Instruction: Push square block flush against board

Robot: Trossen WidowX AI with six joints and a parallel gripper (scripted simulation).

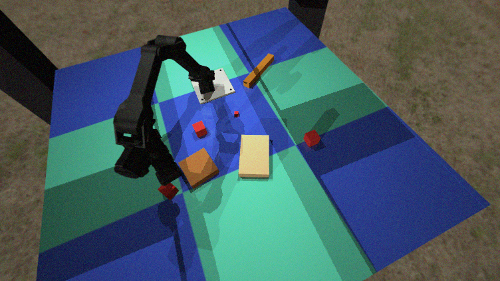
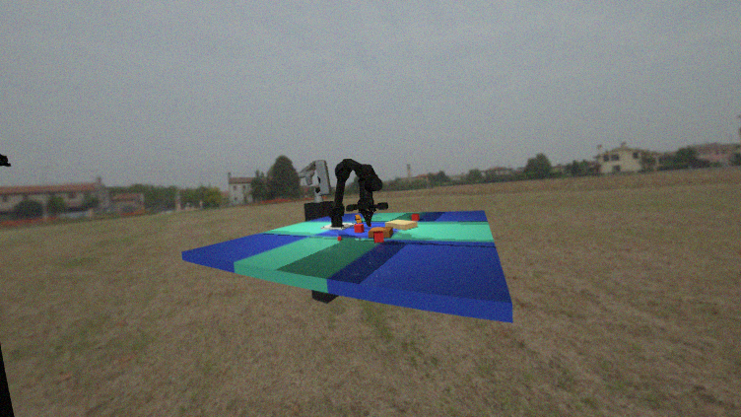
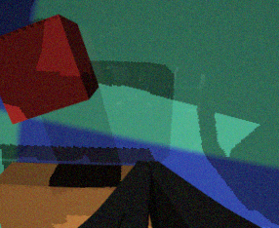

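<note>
Right now my gripper tip is 9 cm to the right of the brown square block, 5 cm above it and 1 cm short of it. Also, from my gripper tip: tan board: 29 cm to the left, 5 cm below, 2 cm ahead; then orange bar: 44 cm to the left, 39 cm behind, 5 cm below.
</note>
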